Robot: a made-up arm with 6 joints. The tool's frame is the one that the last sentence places.
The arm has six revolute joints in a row. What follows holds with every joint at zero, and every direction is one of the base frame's.
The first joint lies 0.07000 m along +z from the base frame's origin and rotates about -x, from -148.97 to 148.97 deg.
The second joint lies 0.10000 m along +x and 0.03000 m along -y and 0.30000 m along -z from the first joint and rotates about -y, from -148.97 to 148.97 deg.
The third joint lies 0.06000 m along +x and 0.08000 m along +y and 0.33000 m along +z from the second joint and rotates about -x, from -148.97 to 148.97 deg.
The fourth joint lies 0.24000 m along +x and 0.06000 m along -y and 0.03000 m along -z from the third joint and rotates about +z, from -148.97 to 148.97 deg.
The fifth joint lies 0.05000 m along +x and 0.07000 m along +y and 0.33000 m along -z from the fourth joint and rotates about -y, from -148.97 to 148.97 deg.
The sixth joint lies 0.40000 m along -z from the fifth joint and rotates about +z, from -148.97 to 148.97 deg.
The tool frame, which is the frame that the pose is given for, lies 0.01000 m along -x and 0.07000 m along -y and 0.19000 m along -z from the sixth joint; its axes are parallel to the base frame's.
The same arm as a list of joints. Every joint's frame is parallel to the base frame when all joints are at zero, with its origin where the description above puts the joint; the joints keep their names.
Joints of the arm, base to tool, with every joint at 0 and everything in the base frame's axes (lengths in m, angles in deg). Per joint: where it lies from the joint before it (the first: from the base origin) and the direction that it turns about. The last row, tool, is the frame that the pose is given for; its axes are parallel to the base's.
joint 1: axis -x origin 0 0 0.07
joint 2: axis -y origin 0.1 -0.03 -0.3
joint 3: axis -x origin 0.06 0.08 0.33
joint 4: axis +z origin 0.24 -0.06 -0.03
joint 5: axis -y origin 0.05 0.07 -0.33
joint 6: axis +z origin 0 0 -0.4
tool: origin -0.01 -0.07 -0.19
Joint limits (deg, base to tool): -148.97..148.97 -148.97..148.97 -148.97..148.97 -148.97..148.97 -148.97..148.97 -148.97..148.97

